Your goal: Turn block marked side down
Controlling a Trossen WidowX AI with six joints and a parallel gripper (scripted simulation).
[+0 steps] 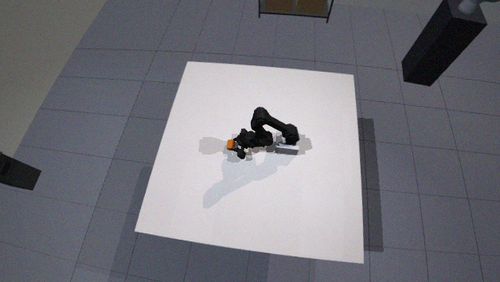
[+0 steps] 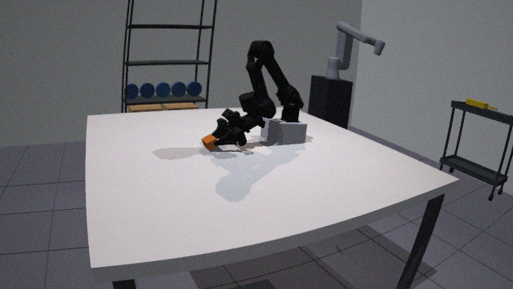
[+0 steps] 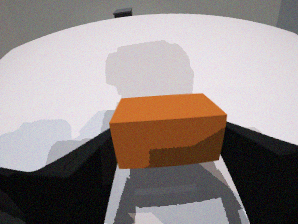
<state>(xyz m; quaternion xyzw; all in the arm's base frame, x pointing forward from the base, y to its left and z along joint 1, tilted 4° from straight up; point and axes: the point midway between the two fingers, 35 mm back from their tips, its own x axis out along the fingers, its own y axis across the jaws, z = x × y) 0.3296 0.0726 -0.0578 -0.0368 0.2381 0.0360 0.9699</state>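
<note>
The orange block is 10 mm below my gripper tip.
</note>
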